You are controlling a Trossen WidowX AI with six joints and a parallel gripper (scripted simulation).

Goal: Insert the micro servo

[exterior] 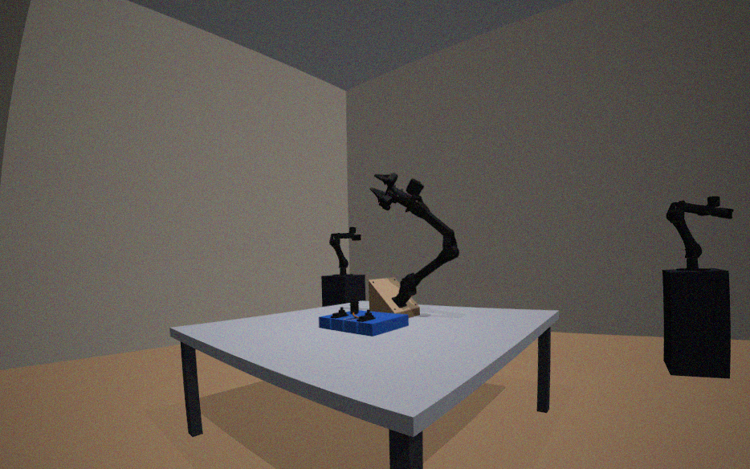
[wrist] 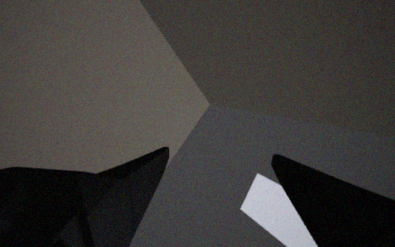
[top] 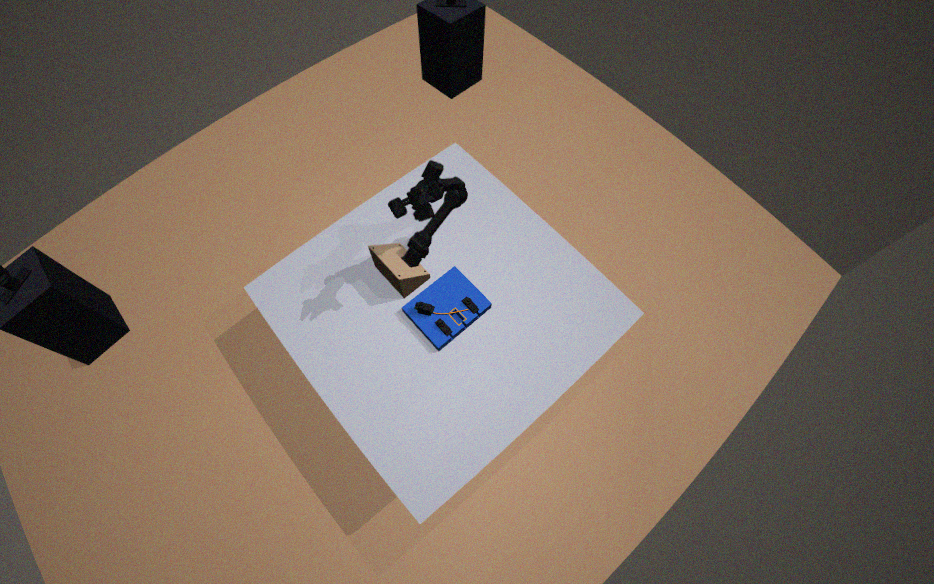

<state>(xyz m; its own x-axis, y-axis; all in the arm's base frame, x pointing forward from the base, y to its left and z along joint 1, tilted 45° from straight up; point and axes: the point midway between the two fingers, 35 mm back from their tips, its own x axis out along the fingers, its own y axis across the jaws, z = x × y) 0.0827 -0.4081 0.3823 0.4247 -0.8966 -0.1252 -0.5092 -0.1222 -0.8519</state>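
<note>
Right now the deck is 63 cm below my gripper tip, 9 cm ahead of it and 3 cm to the left of it.
</note>
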